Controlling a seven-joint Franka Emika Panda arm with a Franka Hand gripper.
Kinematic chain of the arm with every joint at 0, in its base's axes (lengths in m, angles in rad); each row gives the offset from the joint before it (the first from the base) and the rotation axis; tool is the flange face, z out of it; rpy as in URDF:
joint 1: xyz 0 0 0.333 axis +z
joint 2: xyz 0 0 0 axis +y
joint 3: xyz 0 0 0.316 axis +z
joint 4: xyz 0.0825 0 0 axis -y
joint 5: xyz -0.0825 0 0.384 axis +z
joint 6: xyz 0 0 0 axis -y
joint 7: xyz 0.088 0 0 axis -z
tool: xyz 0 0 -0.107 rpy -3.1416 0 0
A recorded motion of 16 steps. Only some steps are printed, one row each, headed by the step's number.
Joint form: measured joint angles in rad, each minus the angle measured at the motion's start. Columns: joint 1, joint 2, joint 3, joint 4, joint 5, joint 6, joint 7.
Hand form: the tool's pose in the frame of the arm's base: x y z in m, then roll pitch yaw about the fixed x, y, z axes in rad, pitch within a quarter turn. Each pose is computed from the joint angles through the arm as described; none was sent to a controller.
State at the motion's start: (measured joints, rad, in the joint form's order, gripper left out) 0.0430 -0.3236 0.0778 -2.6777 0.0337 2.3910 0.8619
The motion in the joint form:
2: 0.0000 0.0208 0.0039 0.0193 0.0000 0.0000 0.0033
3: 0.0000 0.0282 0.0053 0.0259 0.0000 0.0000 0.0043
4: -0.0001 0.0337 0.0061 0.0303 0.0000 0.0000 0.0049
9: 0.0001 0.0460 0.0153 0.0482 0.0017 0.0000 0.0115
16: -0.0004 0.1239 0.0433 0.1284 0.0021 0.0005 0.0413
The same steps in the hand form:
2: 0.4032 0.0495 0.3420 -3.1155 -0.0229 -0.7683
3: 0.4053 0.0504 0.3418 -3.1160 -0.0223 -0.7678
4: 0.4067 0.0509 0.3414 -3.1167 -0.0214 -0.7676
9: 0.4119 0.0556 0.3438 -3.1125 -0.0249 -0.7660
16: 0.4360 0.0715 0.3442 -3.1087 -0.0241 -0.7675

